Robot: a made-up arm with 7 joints. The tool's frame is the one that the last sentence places.
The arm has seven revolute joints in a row. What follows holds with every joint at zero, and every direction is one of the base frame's.
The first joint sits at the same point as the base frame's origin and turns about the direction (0, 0.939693, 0.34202).
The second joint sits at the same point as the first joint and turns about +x.
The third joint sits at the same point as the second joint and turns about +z.
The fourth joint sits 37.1 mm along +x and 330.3 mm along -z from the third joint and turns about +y.
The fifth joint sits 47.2 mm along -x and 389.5 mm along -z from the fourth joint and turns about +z.
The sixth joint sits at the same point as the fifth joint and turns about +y.
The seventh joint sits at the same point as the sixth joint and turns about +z.
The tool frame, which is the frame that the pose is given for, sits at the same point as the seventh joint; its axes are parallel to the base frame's.
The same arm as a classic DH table. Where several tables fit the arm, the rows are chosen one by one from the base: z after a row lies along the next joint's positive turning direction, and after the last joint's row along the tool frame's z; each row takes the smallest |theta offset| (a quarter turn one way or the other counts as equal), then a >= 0, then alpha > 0; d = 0 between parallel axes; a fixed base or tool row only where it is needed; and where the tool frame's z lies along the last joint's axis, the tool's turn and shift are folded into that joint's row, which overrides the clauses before.
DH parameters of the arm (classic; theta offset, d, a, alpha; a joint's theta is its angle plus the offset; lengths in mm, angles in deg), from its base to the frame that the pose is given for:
base (fixed): 0 0 0 -70
joint 1: 90 0 0 90
joint 2: 70 0 0 -90
joint 3: -90 -330.3 37.1 -90
joint 4: 0 0 -47.2 90
joint 5: 0 -389.5 0 -90
joint 6: 0 0 0 90
joint 7: 0 0 0 0

